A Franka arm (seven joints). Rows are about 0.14 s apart.
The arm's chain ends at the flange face. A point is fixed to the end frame.
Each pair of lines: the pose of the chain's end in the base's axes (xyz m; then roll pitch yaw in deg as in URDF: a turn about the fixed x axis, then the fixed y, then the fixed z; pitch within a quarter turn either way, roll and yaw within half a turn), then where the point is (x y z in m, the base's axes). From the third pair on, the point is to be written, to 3 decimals.
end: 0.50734 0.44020 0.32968 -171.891 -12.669 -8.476
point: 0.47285 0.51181 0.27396
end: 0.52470 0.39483 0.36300 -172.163 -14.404 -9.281
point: 0.49295 0.46642 0.30565
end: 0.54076 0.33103 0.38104 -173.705 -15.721 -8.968
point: 0.510 0.401 0.321
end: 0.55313 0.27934 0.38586 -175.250 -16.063 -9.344
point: 0.524 0.348 0.324
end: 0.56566 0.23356 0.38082 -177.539 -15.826 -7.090
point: 0.534 0.299 0.317
